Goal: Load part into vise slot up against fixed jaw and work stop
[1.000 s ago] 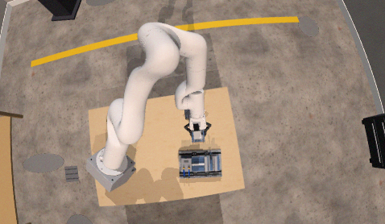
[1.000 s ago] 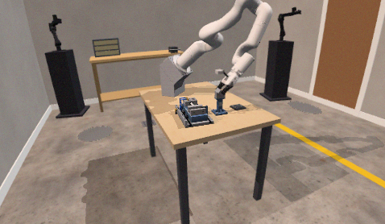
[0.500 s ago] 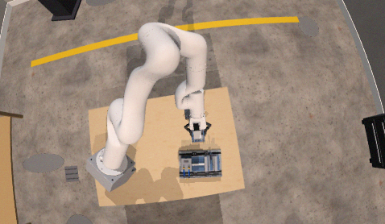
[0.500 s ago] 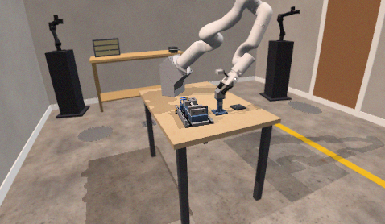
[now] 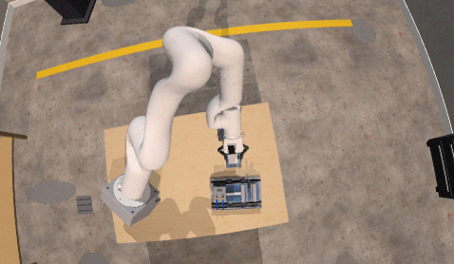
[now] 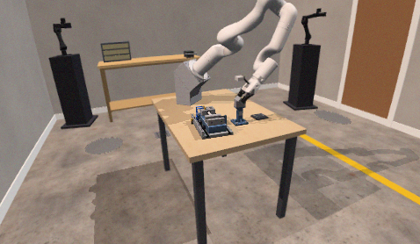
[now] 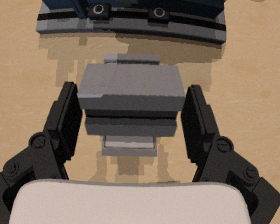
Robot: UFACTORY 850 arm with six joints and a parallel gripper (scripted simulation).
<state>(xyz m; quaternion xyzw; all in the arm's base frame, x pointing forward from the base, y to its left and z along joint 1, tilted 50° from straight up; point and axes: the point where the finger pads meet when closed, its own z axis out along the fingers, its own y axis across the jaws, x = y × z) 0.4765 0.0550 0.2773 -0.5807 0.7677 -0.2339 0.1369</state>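
The part is right at my hand. The rest, counted from my hand: white cylinder rod: 200 mm to the right, 90 mm below, 20 mm ahead; then work stop: 140 mm to the right, 100 mm ahead, 70 mm below; then grey vise jaw: 190 mm to the right, 90 mm below, 70 mm ahead.
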